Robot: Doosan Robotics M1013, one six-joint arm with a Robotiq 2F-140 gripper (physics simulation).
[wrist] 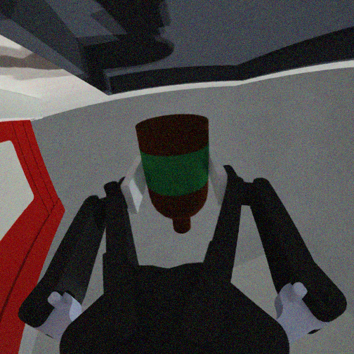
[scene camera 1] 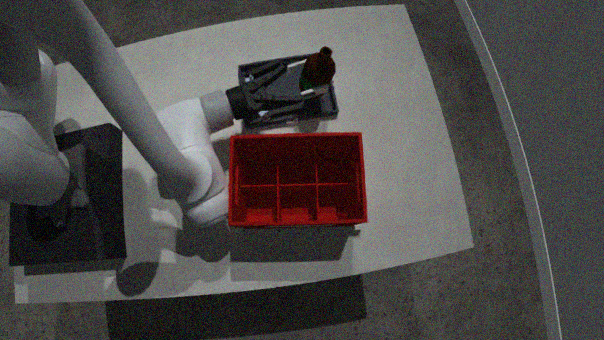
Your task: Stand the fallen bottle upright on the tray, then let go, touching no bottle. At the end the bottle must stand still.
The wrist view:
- my gripper: 175, 162
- dark grey tray: 121, 44
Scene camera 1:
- my gripper: 320, 74
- brown bottle: 319, 68
